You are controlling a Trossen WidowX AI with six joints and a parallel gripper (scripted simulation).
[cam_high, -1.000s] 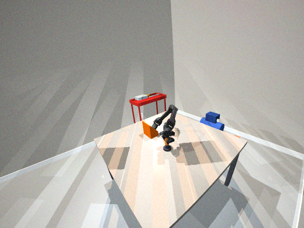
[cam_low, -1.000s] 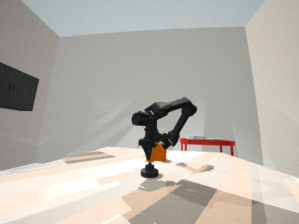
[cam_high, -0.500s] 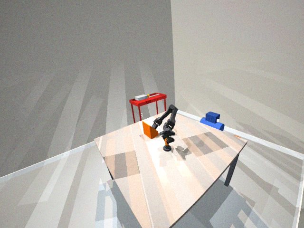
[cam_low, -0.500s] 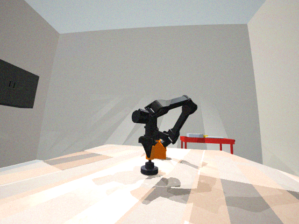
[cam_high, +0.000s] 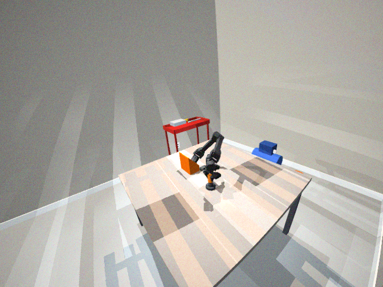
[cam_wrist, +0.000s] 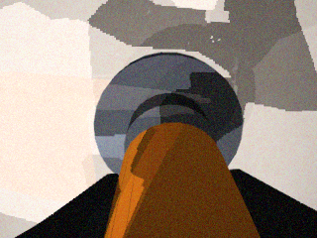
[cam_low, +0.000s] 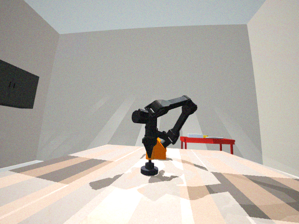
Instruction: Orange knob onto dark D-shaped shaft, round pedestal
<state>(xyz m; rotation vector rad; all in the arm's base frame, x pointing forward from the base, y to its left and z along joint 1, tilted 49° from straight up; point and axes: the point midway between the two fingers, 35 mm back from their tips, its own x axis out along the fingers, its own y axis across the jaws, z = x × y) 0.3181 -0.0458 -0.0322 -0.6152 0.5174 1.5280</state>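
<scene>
The orange knob lies 20 mm above my gripper tip. From my gripper tip the other things lie so: dark round pedestal (40 mm below).
</scene>
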